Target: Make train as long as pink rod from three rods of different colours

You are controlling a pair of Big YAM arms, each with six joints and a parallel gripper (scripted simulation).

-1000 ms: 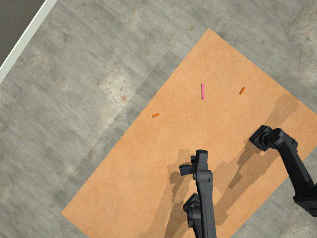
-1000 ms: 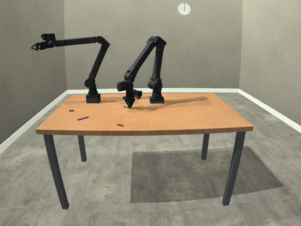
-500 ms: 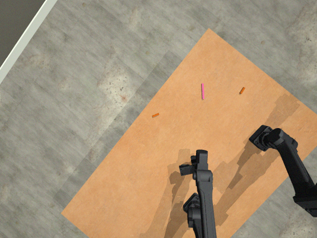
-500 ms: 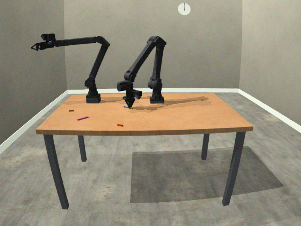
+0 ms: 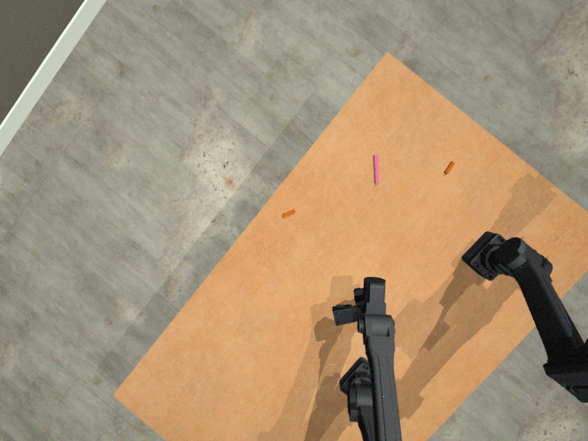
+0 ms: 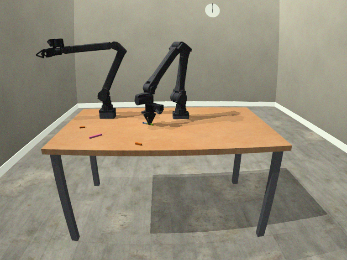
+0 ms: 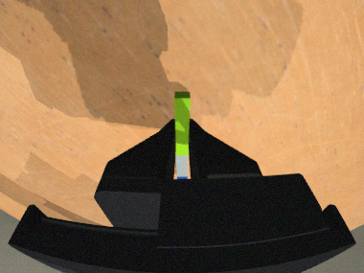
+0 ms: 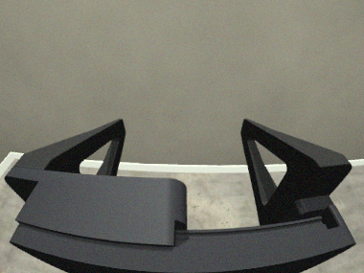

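My left gripper is now right at the lime rod. From my left hand the other things lie so: pink rod: 320 mm to the right, 240 mm ahead; grey rod: 30 mm to the right, 20 mm behind; blue rod: 50 mm to the right, 30 mm behind.
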